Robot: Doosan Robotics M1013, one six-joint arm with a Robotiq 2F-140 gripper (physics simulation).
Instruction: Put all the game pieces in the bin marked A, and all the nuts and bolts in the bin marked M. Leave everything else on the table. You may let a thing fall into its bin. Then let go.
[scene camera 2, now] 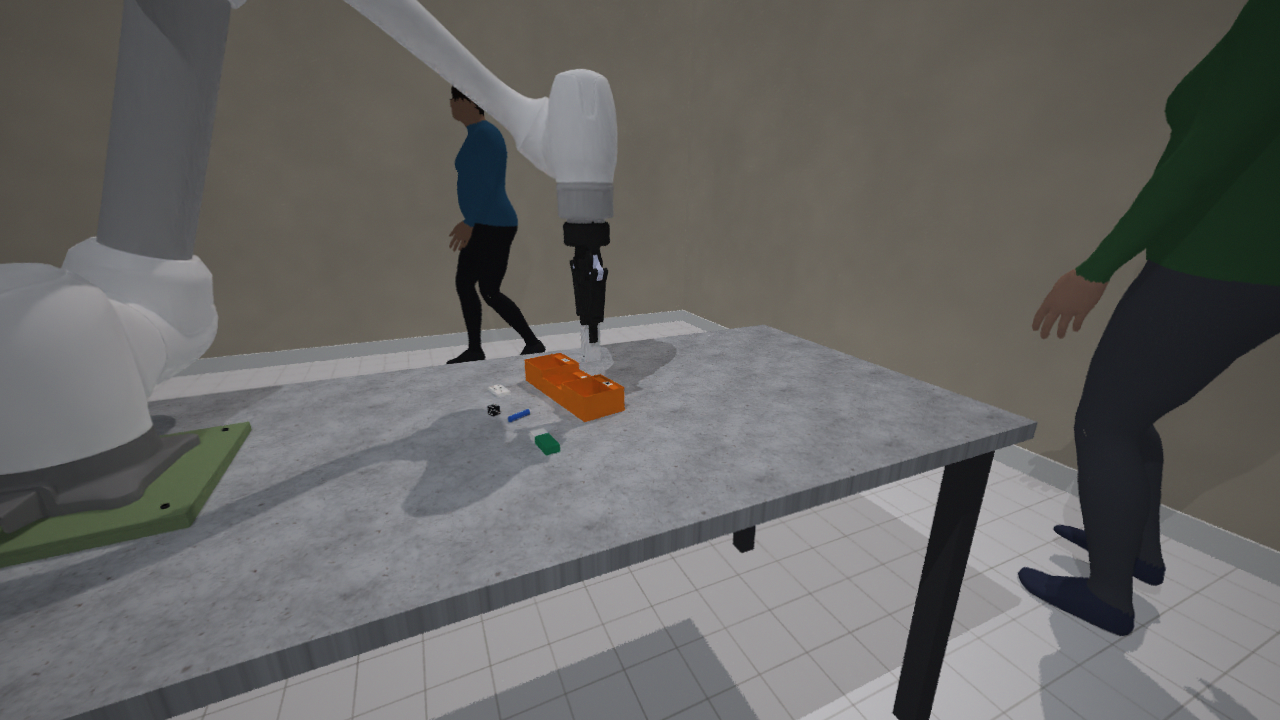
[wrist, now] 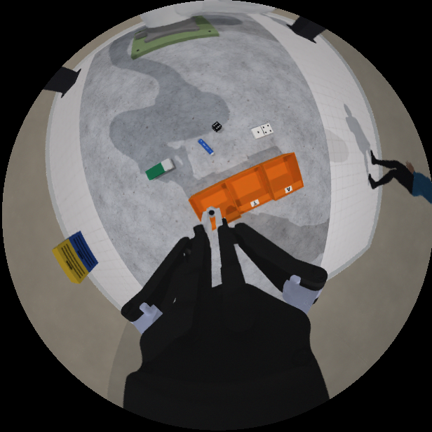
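Seen in the pictures: gripper, fingertip midpoint: (scene camera 2: 591, 358); arm's base, link origin: (scene camera 2: 83, 482).
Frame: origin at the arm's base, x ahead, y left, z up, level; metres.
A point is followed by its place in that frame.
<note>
My gripper (scene camera 2: 591, 351) {z 0.084, x 0.684, y 0.041 m} (wrist: 212, 216) points down and is shut on a small black round part, of which a dark end (wrist: 211, 212) shows between the pale fingertips; whether it is a nut or a bolt is unclear. In the wrist view the tips overlap the left compartment of the orange three-part bin (scene camera 2: 599, 406) {z 0.006, x 0.688, y 0.003 m} (wrist: 298, 173), hiding its label. The right compartment is marked A and shows no piece inside. A black die (scene camera 2: 493, 410) {z -0.003, x 0.511, y 0.069 m} (wrist: 216, 126) and a white domino (scene camera 2: 498, 389) {z -0.007, x 0.527, y 0.179 m} (wrist: 262, 131) lie on the table beside the bin.
A small blue bar (scene camera 2: 519, 415) {z -0.008, x 0.553, y 0.042 m} (wrist: 206, 146) and a green and white block (scene camera 2: 546, 444) {z -0.002, x 0.580, y -0.090 m} (wrist: 159, 169) lie on the table. The middle compartment has another label. The robot's green base plate (scene camera 2: 219, 456) {z 0.002, x 0.136, y 0.018 m} (wrist: 145, 49) is farther off. Two people stand beyond the table edges.
</note>
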